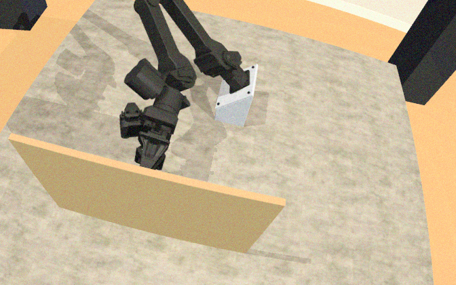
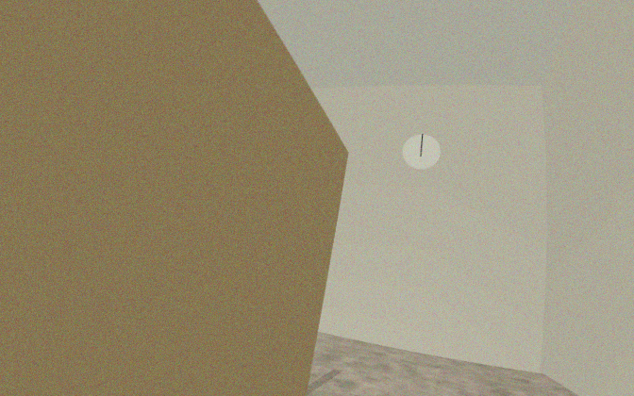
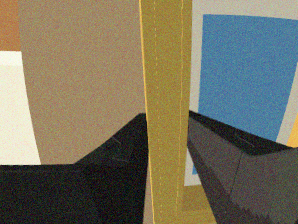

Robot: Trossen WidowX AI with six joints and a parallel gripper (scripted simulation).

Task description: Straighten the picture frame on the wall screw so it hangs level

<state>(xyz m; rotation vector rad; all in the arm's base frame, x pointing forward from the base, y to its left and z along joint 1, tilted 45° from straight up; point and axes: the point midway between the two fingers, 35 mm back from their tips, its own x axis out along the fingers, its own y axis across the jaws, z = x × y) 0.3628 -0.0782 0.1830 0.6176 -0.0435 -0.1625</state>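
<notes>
Now: gripper tip 50 mm above the picture frame, 10 mm to the left of it and 10 mm short of it. Also, from my gripper tip: tan wall panel (70 mm below, 20 mm ahead).
</notes>
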